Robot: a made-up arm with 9 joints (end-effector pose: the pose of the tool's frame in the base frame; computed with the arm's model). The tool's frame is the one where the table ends. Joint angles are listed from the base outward.
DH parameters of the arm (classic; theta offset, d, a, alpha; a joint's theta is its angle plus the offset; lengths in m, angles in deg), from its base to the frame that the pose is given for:
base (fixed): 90 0.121 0 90
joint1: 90 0.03 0.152 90
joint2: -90 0.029 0.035 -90
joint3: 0 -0.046 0.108 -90
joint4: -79.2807 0 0.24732 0
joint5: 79.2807 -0.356 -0.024 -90
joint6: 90 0.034 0.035 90
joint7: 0 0.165 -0.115 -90
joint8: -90 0.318 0.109 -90
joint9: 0 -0.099 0.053 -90
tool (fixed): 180 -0.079 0 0
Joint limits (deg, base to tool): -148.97..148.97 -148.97..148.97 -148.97..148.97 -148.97..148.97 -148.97..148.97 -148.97..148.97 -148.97..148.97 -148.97..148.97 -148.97..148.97
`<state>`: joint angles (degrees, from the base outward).
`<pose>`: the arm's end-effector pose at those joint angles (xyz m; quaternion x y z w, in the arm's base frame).
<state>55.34 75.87 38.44 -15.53 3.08 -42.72 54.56 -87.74 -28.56</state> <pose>0.1157 0.0066 0.2581 -0.4372 0.3081 -0.8165 0.2172</pose>
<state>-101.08 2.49 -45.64 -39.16 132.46 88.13 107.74 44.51 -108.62</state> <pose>0.2684 -0.0391 -0.4797 0.6021 0.3377 0.3435 0.6367</pose>
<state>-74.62 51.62 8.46 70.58 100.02 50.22 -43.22 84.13 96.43</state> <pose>-0.1395 0.8152 -0.3825 0.3934 0.3980 0.4683 0.6837</pose>
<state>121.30 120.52 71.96 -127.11 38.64 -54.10 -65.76 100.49 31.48</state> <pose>0.4796 -0.4040 0.0657 -0.7666 -0.0693 0.5963 0.2279</pose>
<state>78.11 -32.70 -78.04 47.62 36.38 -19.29 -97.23 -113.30 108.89</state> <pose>0.5236 -0.3778 0.4638 -0.2761 -0.0116 -0.1753 0.9450</pose>
